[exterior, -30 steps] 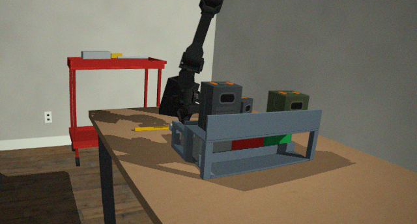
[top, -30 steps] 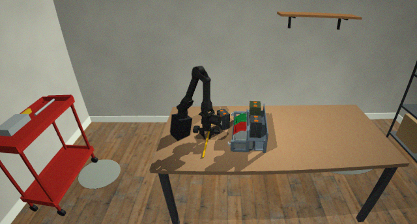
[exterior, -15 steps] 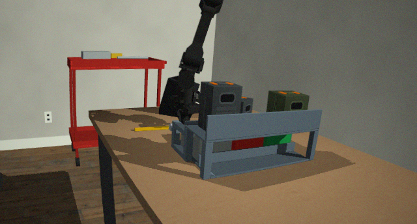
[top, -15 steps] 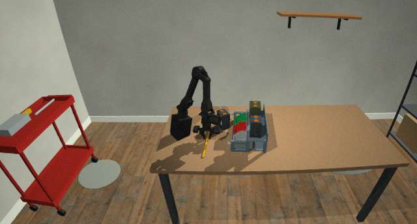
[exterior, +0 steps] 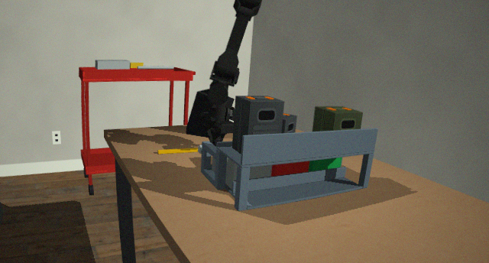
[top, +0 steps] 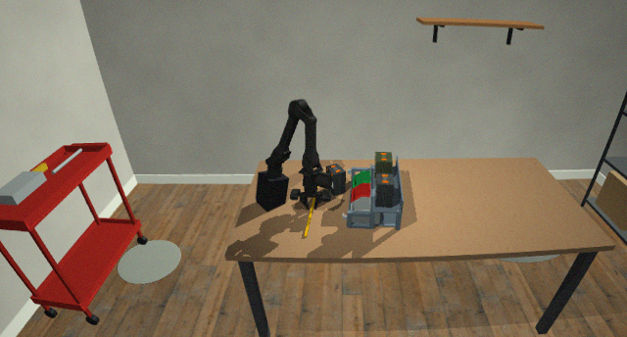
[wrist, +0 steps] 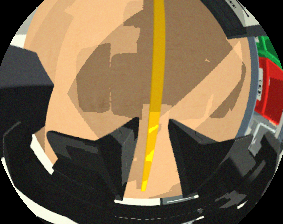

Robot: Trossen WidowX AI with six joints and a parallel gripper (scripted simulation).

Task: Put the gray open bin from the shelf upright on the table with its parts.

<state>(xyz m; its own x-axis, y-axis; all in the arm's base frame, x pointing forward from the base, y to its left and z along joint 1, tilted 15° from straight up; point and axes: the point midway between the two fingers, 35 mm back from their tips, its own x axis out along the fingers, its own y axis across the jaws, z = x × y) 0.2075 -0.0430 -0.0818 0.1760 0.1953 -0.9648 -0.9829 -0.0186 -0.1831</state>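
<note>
The yellow stick lies 4 cm below my hand. From my hand the other things lie so: gray bin: 25 cm ahead, 2 cm to the right; green bin: 24 cm ahead, 20 cm to the left; red bin: 25 cm ahead, 9 cm to the left.
</note>
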